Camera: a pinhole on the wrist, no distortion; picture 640 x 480 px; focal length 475.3 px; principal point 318.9 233.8 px. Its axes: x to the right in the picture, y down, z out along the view. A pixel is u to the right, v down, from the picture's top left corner.
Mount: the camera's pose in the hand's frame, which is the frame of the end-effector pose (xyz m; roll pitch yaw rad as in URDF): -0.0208 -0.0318 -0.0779 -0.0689 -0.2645 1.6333
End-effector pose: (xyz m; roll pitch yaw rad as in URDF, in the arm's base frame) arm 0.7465 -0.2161 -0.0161 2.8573 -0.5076 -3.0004
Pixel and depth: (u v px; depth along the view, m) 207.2 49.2 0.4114
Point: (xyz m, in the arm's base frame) 0.4881 -0.3866 -0.2667
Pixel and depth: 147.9 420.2 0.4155
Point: 0.7796 -0.4183 -0.4116
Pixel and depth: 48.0 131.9 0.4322
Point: 0.5510 -0.5323 -0.3130
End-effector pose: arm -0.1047 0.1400 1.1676 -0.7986 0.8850 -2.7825
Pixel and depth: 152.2 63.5 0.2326
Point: -0.2989 0.0928 1.2589
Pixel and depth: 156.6 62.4 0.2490
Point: -0.3119 0.0817 1.2646
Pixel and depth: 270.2 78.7 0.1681
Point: -0.2104 0.1041 1.2251
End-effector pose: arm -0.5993 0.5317 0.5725 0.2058 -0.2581 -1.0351
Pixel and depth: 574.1 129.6 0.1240
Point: -0.6192 0.5423 0.6290
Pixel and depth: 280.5 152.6 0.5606
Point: -0.8930 0.4227 0.9734
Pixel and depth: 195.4 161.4 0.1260
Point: -0.6915 0.4888 0.5862
